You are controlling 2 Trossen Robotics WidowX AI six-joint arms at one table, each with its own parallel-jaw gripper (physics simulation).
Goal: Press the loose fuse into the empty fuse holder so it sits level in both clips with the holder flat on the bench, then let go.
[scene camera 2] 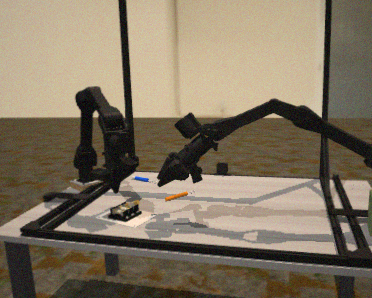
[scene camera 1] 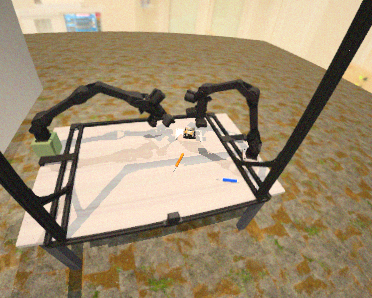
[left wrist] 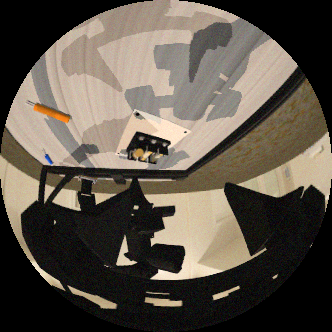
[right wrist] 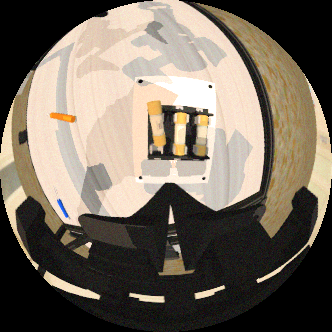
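Pixels of known places: left gripper, between the fingertips: (scene camera 2: 157, 182) (left wrist: 181, 190); right gripper, between the fingertips: (scene camera 2: 116, 193) (scene camera 1: 198, 128) (left wrist: 134, 176) (right wrist: 169, 186); left arm's base, origin of its link: (scene camera 1: 43, 137); right arm's base, origin of its link: (scene camera 2: 86, 180) (scene camera 1: 251, 155) (left wrist: 86, 180).
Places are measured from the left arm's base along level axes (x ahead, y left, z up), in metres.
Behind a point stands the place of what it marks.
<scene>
The black fuse holder (scene camera 1: 189, 132) (scene camera 2: 124, 210) @(x 0.794, y 0.131, z -0.077 m) (left wrist: 147, 150) @(x 0.778, y 0.103, z -0.073 m) (right wrist: 179, 136) sits on a white plate (scene camera 1: 179, 134) @(x 0.743, y 0.114, z -0.107 m) (right wrist: 198, 89) @(x 0.744, y 0.151, z -0.107 m) near the table's far edge. Two fuses sit straight in its middle and right slots. The loose fuse (right wrist: 157, 123) @(x 0.792, y 0.084, z -0.065 m) lies in the left slot, skewed, with its far end off to the left. My right gripper (scene camera 1: 200, 124) @(x 0.850, y 0.085, z -0.038 m) (scene camera 2: 115, 187) @(x 0.850, y 0.085, z -0.038 m) (right wrist: 169, 186) @(x 0.850, y 0.085, z -0.038 m) is shut and empty, hanging just above and beside the holder. My left gripper (scene camera 1: 160, 122) (scene camera 2: 176, 178) (left wrist: 181, 190) @(x 0.679, y 0.109, z 0.022 m) is open and empty, in the air to the left of the holder in scene camera 1.
An orange pen-like tool (scene camera 1: 179, 159) @(x 0.706, y -0.114, z -0.097 m) (scene camera 2: 176, 196) @(x 0.706, y -0.105, z -0.101 m) (left wrist: 52, 112) @(x 0.708, y -0.101, z -0.099 m) (right wrist: 62, 117) @(x 0.719, y -0.095, z -0.096 m) lies mid-table. A small blue one (scene camera 1: 230, 180) @(x 0.943, y -0.284, z -0.098 m) (scene camera 2: 141, 178) @(x 0.940, y -0.275, z -0.097 m) (right wrist: 62, 208) @(x 0.941, y -0.275, z -0.100 m) lies near the right rail. Black frame rails (scene camera 1: 226, 137) @(x 1.034, y 0.040, z -0.083 m) border the table. A green block (scene camera 1: 49, 145) @(x 0.043, y -0.049, z -0.012 m) stands at the left.
</scene>
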